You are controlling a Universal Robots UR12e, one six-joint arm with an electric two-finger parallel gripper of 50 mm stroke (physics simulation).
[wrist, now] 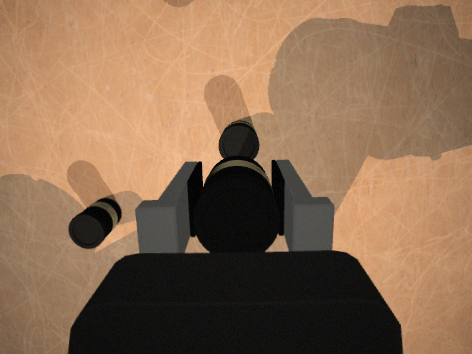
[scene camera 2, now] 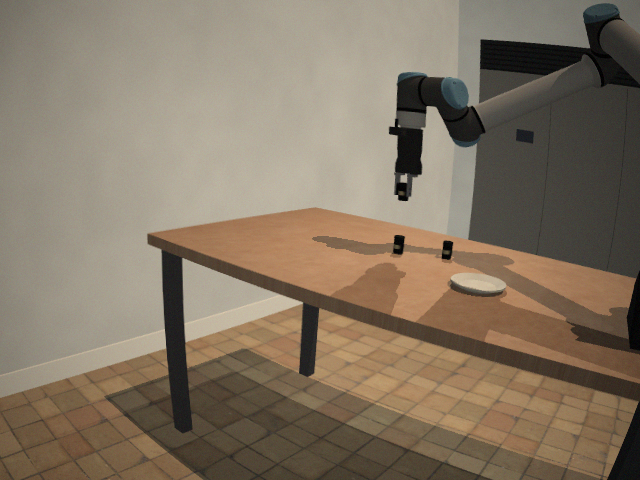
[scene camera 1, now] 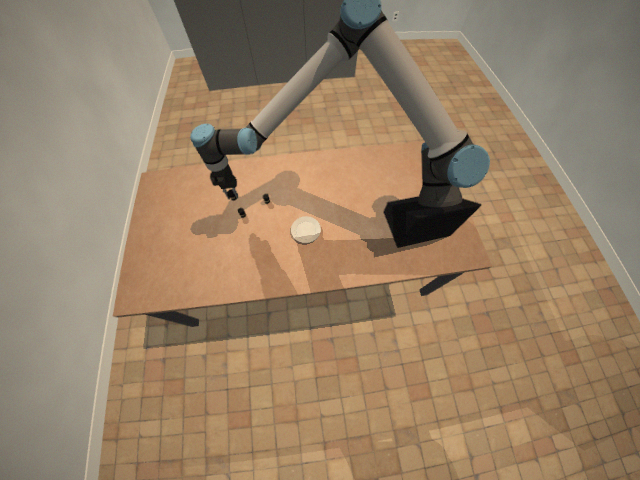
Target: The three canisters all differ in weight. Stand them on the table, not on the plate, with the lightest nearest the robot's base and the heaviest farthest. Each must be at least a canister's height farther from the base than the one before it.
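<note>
My gripper is shut on a black canister with a tan band and holds it upright, well above the table. A second black canister stands on the table; in the wrist view it shows just beyond the held one, which partly hides it. A third black canister stands on the table, nearer the robot's base than the second. The weights cannot be told by looking. The white plate bears no canister.
The robot's black base mount stands at the right end of the table in scene camera 1. The plate lies between it and the standing canisters, towards the table's near long edge. Shadows of the arm fall across the table. A grey cabinet stands behind.
</note>
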